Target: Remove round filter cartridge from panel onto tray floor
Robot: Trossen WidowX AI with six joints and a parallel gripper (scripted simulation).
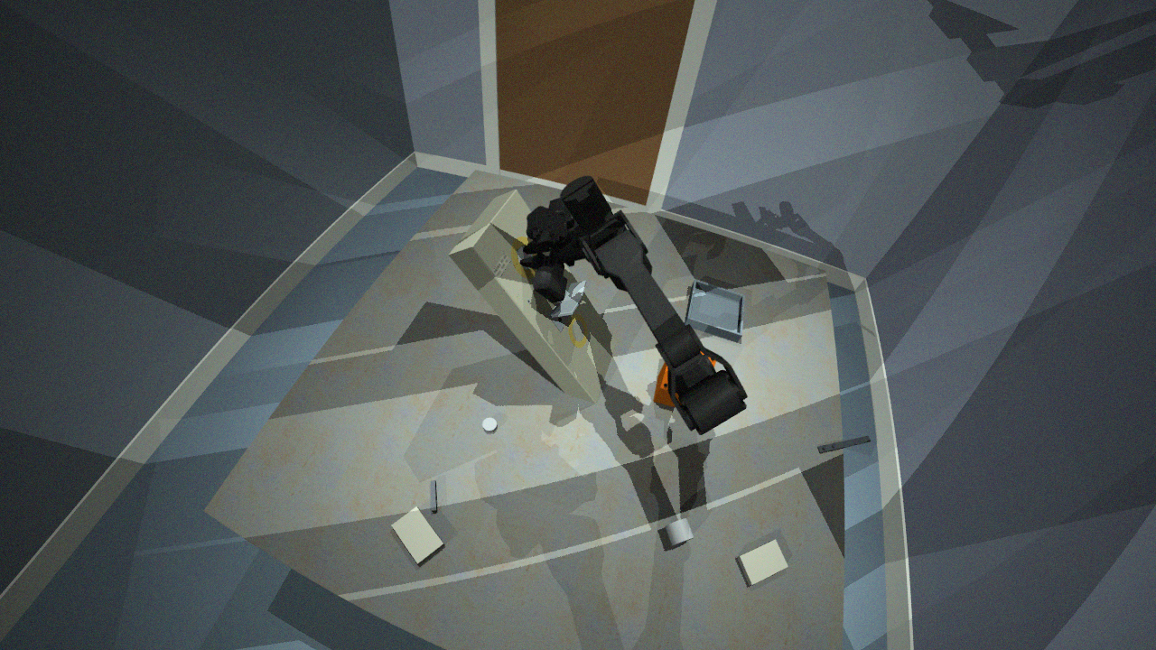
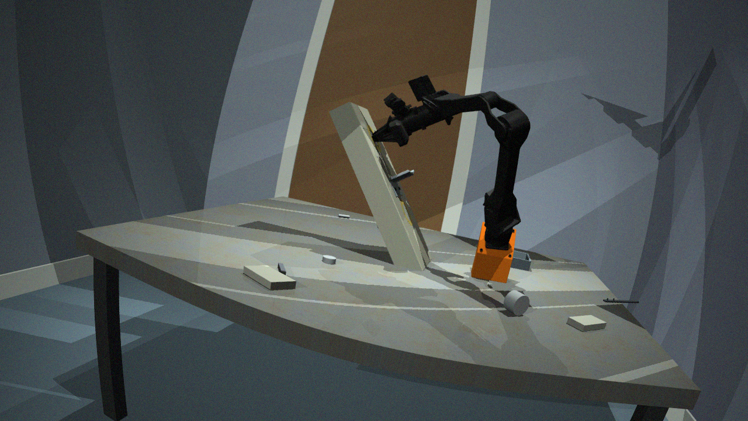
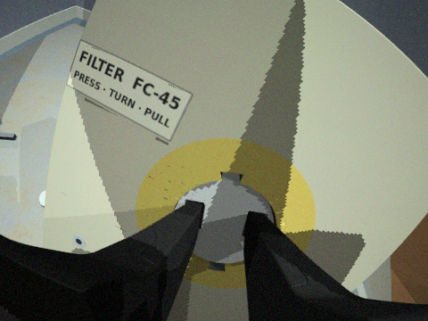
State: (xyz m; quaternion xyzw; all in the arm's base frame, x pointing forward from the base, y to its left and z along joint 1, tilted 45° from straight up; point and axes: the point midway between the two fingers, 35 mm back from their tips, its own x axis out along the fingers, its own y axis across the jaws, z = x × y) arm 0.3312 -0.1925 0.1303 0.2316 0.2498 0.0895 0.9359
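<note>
Right now the round grey filter cartridge is 1 cm below my gripper tip and 1 cm ahead of it. From my gripper tip the other things lie so: grey tray (48 cm behind, 28 cm below, 23 cm to the right).
</note>
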